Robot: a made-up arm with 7 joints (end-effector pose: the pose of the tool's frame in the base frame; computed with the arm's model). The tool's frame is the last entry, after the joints. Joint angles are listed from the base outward.
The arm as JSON. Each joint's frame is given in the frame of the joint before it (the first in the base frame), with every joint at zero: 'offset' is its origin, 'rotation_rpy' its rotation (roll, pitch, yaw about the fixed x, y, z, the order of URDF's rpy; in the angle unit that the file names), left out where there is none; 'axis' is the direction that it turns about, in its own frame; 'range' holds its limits. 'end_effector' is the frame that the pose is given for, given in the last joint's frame.
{
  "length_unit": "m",
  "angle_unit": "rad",
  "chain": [
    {
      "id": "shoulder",
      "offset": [
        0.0,
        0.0,
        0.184
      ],
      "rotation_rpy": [
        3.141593,
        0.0,
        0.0
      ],
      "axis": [
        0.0,
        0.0,
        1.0
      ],
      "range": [
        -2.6,
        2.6
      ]
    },
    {
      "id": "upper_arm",
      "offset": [
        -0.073,
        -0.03,
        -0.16
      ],
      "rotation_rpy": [
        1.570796,
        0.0,
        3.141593
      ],
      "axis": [
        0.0,
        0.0,
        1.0
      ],
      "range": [
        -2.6,
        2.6
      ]
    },
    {
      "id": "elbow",
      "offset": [
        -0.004,
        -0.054,
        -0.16
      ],
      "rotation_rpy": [
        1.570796,
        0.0,
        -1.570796
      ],
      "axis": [
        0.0,
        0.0,
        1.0
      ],
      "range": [
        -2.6,
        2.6
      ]
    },
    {
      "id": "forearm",
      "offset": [
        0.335,
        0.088,
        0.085
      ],
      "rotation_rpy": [
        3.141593,
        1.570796,
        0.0
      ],
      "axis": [
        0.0,
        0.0,
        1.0
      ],
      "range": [
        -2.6,
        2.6
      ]
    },
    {
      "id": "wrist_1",
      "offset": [
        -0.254,
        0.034,
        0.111
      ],
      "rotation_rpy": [
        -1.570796,
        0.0,
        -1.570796
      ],
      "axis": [
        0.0,
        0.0,
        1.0
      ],
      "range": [
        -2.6,
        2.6
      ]
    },
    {
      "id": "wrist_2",
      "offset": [
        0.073,
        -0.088,
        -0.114
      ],
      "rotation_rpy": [
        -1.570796,
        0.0,
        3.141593
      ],
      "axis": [
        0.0,
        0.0,
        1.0
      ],
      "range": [
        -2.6,
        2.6
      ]
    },
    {
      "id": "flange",
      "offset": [
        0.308,
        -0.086,
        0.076
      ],
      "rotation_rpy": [
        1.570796,
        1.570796,
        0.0
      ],
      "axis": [
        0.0,
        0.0,
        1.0
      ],
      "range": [
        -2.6,
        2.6
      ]
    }
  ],
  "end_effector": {
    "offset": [
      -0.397,
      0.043,
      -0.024
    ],
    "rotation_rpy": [
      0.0,
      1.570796,
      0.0
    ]
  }
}
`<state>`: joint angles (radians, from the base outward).
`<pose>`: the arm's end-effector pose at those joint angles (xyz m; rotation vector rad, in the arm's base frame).
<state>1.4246 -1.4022 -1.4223 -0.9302 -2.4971 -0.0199 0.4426</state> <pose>0.9056 0.3549 0.2708 2.0560 1.6194 -1.2184</pose>
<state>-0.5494 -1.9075 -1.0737 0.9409 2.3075 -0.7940 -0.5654</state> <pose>0.2687 0.5575 0.5174 2.4473 -0.5881 -0.4579</pose>
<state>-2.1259 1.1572 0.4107 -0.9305 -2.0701 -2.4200 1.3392</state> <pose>-0.1539 -0.7024 0.6512 -2.5043 -0.3076 0.2267</pose>
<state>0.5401 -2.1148 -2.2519 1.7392 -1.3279 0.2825 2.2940</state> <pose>0.4071 0.4089 0.2267 -2.2306 0.2957 0.2374</pose>
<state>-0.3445 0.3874 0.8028 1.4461 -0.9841 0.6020 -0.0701</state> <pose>0.8064 -0.0133 0.4328 1.8212 0.4284 -1.5356</pose>
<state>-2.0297 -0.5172 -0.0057 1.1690 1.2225 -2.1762 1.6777</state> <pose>0.2662 0.3499 0.5281 0.8699 0.3554 -2.0733</pose>
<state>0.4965 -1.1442 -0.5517 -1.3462 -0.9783 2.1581 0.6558</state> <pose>-0.1240 0.6725 0.4044 -1.1414 2.3570 -0.1358</pose>
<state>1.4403 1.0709 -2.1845 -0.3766 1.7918 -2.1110 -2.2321</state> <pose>0.6652 -0.1268 0.0723 0.0189 -0.0024 2.1957</pose>
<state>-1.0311 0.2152 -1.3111 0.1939 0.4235 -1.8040 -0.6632</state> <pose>-0.1772 -0.2893 0.7568 -1.4743 0.8875 1.2440</pose>
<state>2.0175 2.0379 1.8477 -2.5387 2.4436 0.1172 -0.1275</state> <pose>-0.1007 0.6861 0.2301 0.8152 1.6326 -0.8195</pose>
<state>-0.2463 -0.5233 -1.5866 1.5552 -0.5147 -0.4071 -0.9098</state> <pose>0.5588 0.4865 0.1334 -0.1656 -0.7164 0.3747</pose>
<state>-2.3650 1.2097 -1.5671 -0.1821 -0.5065 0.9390 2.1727</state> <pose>-0.2605 -0.3221 0.7421 -0.9478 -1.0004 -0.4747</pose>
